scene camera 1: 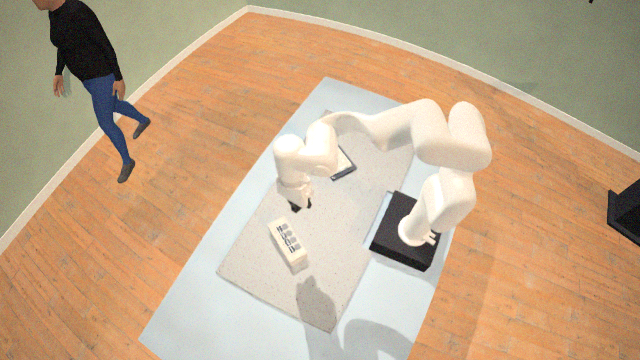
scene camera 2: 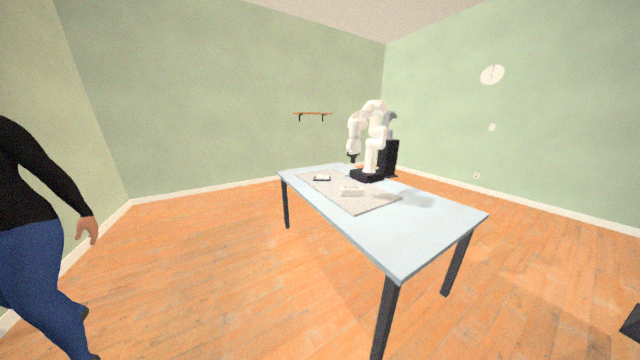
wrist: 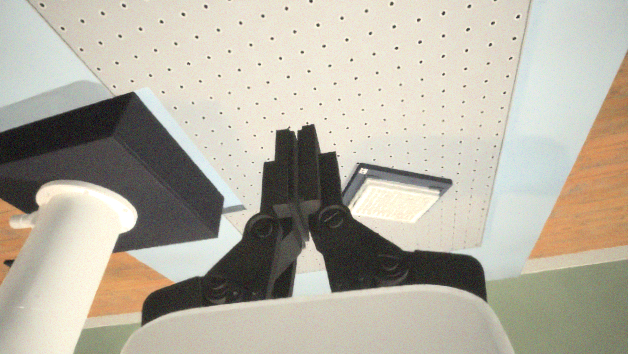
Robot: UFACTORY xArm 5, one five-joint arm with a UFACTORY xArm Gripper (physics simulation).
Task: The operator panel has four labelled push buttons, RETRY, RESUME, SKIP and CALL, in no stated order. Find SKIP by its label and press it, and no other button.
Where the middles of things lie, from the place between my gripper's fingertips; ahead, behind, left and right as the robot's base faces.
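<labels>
There's a pale block (wrist: 384, 199), and my hand's some way short of it, a good bit above it and a long way to the left of it.
</labels>
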